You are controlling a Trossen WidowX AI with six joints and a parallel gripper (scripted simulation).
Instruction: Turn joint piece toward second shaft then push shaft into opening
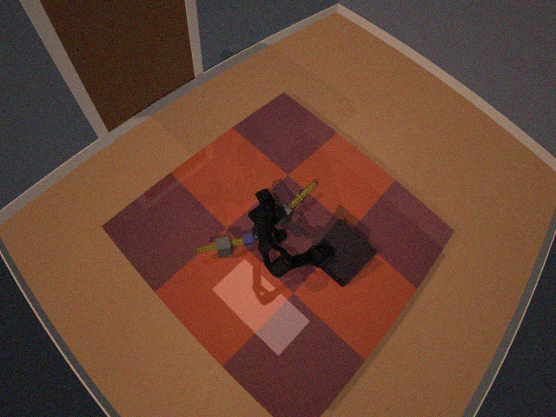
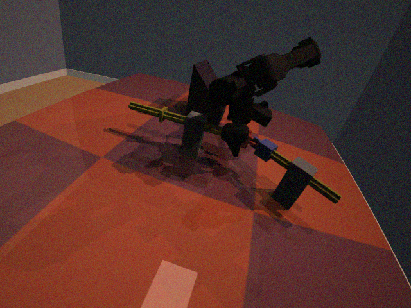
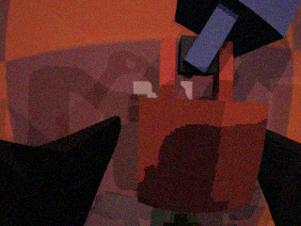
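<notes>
The red square joint piece lies 4 cm above my gripper tip and 1 cm to the left of it.
</notes>
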